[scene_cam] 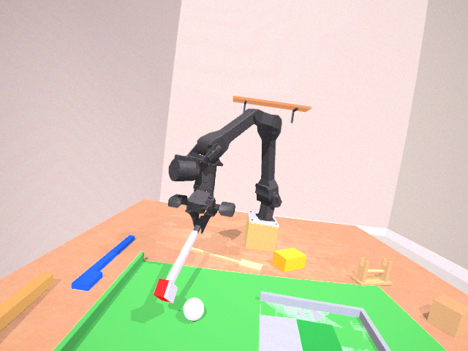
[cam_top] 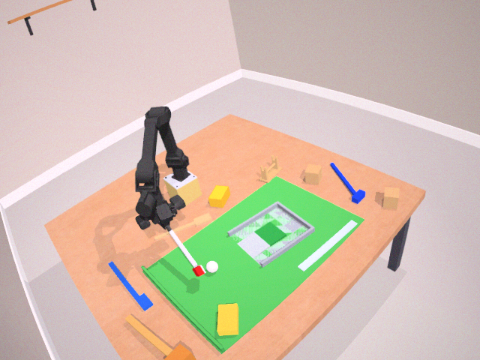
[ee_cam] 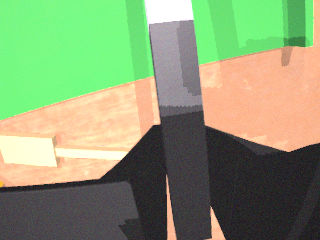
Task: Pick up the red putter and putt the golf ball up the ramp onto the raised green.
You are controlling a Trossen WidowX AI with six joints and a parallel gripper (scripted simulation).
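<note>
My gripper tip is 11 cm short of the red putter, 3 cm to the left of it and 1 cm above it. Round my gripper tip: white golf ball: 22 cm ahead, 8 cm below, 2 cm to the right; then wooden stand: 55 cm to the left, 10 cm ahead, 7 cm below; then white strip: 53 cm ahead, 28 cm to the left, 10 cm below.
</note>
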